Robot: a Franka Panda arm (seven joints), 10 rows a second.
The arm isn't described. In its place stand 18 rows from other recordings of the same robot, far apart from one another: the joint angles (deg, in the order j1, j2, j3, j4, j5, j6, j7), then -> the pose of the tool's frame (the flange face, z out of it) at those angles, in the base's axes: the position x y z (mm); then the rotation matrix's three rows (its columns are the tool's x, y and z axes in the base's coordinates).
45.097, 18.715, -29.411, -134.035, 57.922, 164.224, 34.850 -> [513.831, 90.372, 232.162], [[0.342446, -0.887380, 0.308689], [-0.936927, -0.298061, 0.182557], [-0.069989, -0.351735, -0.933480]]
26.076, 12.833, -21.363, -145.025, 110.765, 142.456, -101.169 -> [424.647, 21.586, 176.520], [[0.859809, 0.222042, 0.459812], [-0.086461, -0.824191, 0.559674], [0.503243, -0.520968, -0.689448]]
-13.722, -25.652, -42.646, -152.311, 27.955, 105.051, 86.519 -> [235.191, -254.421, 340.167], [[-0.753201, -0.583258, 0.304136], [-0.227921, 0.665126, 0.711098], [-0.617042, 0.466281, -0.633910]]
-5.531, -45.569, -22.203, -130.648, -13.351, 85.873, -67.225 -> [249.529, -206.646, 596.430], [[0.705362, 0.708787, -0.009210], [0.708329, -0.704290, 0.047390], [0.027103, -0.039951, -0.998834]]
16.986, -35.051, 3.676, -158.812, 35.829, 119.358, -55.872 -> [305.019, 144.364, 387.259], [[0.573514, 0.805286, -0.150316], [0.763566, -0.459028, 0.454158], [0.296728, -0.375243, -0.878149]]
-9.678, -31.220, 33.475, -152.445, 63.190, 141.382, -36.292 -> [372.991, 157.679, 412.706], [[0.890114, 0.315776, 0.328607], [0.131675, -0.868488, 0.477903], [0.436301, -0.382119, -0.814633]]
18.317, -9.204, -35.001, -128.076, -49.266, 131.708, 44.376 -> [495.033, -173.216, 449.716], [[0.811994, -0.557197, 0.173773], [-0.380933, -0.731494, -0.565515], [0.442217, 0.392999, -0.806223]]
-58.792, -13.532, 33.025, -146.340, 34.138, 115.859, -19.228 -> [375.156, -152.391, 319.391], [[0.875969, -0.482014, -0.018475], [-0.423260, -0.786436, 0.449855], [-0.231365, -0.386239, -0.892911]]
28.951, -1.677, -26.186, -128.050, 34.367, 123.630, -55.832 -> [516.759, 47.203, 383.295], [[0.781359, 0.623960, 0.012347], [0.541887, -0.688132, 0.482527], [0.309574, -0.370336, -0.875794]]
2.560, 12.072, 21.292, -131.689, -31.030, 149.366, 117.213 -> [486.389, 227.654, 272.639], [[0.350266, -0.907657, 0.231242], [-0.918195, -0.381502, -0.106644], [0.185015, -0.174972, -0.967034]]
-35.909, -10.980, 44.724, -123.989, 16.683, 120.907, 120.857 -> [507.246, 105.098, 461.652], [[-0.496855, -0.864005, 0.081424], [-0.854502, 0.503447, 0.127939], [-0.151532, -0.006010, -0.988434]]
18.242, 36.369, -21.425, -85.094, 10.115, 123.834, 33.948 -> [717.473, 15.042, 328.537], [[0.782951, -0.616609, 0.082350], [-0.612624, -0.787257, -0.070130], [0.108074, 0.004459, -0.994133]]
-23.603, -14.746, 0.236, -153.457, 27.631, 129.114, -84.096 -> [359.381, -141.463, 307.377], [[0.743984, 0.666296, 0.050374], [0.606019, -0.704590, 0.369180], [0.281477, -0.244136, -0.927992]]
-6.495, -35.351, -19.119, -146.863, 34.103, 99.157, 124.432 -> [328.744, -105.516, 464.135], [[-0.885422, -0.452959, 0.104195], [-0.251865, 0.656001, 0.711496], [-0.390630, 0.603731, -0.694922]]
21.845, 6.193, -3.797, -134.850, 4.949, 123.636, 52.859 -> [449.497, 149.795, 263.279], [[0.751781, -0.586160, -0.302062], [-0.622111, -0.782348, -0.030161], [-0.218638, 0.210591, -0.952811]]
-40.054, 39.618, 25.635, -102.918, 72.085, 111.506, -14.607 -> [626.127, -118.272, 215.097], [[0.757324, -0.551816, 0.349228], [-0.402801, 0.026209, 0.914912], [-0.514016, -0.833554, -0.202423]]
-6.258, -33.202, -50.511, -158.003, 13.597, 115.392, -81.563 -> [221.757, -245.790, 319.289], [[0.823526, 0.506336, 0.255792], [0.265348, -0.742365, 0.615211], [0.501394, -0.438768, -0.745712]]
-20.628, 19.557, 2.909, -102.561, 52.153, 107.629, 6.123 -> [614.306, -136.392, 369.167], [[0.723875, -0.665211, 0.183028], [-0.544732, -0.388252, 0.743322], [-0.423405, -0.637774, -0.643408]]
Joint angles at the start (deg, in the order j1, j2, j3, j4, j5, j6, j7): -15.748 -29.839 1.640 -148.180 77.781 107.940 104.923
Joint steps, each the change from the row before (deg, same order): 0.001 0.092 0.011 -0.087 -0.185 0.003 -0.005; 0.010 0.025 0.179 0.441 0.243 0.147 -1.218; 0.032 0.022 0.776 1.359 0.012 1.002 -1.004; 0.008 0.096 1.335 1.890 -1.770 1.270 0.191; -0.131 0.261 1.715 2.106 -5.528 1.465 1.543; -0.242 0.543 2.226 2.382 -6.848 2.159 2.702; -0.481 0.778 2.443 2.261 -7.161 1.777 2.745; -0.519 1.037 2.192 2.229 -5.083 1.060 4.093; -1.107 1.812 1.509 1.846 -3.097 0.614 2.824
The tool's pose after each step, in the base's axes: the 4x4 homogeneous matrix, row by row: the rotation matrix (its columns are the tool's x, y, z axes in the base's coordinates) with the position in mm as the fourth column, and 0 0 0 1 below. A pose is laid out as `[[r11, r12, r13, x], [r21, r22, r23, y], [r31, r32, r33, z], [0, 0, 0, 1]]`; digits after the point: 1 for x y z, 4 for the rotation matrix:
[[-0.6879, -0.6082, 0.3962, 393.0], [0.0305, 0.5212, 0.8529, -23.0], [-0.7252, 0.5988, -0.3399, 466.5], [0, 0, 0, 1]]
[[-0.6690, -0.6266, 0.3999, 394.8], [0.0195, 0.5230, 0.8521, -22.3], [-0.7430, 0.5778, -0.3376, 470.1], [0, 0, 0, 1]]
[[-0.6405, -0.6495, 0.4098, 400.2], [-0.0036, 0.5361, 0.8441, -19.5], [-0.7680, 0.5392, -0.3457, 480.5], [0, 0, 0, 1]]
[[-0.6235, -0.6684, 0.4056, 406.6], [-0.0545, 0.5546, 0.8303, -13.6], [-0.7799, 0.4956, -0.3823, 492.6], [0, 0, 0, 1]]
[[-0.6261, -0.6826, 0.3770, 412.1], [-0.1568, 0.5838, 0.7966, -7.0], [-0.7638, 0.4397, -0.4725, 501.7], [0, 0, 0, 1]]
[[-0.6347, -0.6883, 0.3513, 419.5], [-0.2671, 0.6220, 0.7361, 0.8], [-0.7252, 0.3733, -0.5786, 510.8], [0, 0, 0, 1]]
[[-0.6399, -0.6966, 0.3245, 427.1], [-0.3738, 0.6512, 0.6605, 9.2], [-0.6714, 0.3013, -0.6771, 517.9], [0, 0, 0, 1]]
[[-0.6615, -0.6843, 0.3068, 435.6], [-0.4236, 0.6785, 0.6002, 18.3], [-0.6189, 0.2670, -0.7387, 524.8], [0, 0, 0, 1]]
[[-0.6876, -0.6634, 0.2952, 445.8], [-0.4371, 0.7028, 0.5613, 18.6], [-0.5798, 0.2569, -0.7732, 524.7], [0, 0, 0, 1]]

